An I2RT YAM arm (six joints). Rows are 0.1 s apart.
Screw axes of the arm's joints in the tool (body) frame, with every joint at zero. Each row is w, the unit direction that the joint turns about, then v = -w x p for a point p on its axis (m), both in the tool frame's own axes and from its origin. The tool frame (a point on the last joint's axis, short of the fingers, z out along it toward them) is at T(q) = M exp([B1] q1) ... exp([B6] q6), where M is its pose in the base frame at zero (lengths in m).
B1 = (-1, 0, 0, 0, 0.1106, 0)
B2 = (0, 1, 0, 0.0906, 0, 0.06)
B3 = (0, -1, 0, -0.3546, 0, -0.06)
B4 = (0, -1, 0, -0.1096, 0, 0)
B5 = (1, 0, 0, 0, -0.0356, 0)
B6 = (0, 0, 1, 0, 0, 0)
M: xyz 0.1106 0 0.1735 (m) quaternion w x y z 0.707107 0 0.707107 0
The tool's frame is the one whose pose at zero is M.
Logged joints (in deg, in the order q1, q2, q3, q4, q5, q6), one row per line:
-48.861 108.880 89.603 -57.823 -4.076 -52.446
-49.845 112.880 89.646 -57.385 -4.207 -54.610
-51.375 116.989 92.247 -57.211 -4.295 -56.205
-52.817 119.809 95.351 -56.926 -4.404 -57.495
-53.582 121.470 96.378 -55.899 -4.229 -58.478
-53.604 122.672 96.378 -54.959 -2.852 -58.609
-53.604 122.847 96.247 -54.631 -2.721 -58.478
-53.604 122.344 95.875 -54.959 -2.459 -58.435
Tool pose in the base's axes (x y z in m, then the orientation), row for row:
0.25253 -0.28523 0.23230 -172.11 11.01 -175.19
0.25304 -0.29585 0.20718 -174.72 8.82 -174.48
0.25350 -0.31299 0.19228 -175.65 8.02 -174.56
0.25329 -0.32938 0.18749 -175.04 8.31 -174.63
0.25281 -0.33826 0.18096 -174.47 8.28 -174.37
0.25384 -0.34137 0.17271 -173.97 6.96 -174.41
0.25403 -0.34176 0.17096 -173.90 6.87 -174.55
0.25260 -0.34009 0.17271 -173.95 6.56 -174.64
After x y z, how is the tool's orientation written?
As angles about the fixed x, y, z axes (roll, pitch, yaw), in degrees.
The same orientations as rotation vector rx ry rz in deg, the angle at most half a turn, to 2 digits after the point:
-5.95 168.24 -10.92
-7.62 170.62 -7.23
-7.69 171.51 -5.94
-7.49 171.17 -6.83
-7.81 171.12 -7.65
-7.86 172.37 -8.57
-7.66 172.47 -8.70
-7.56 172.79 -8.67

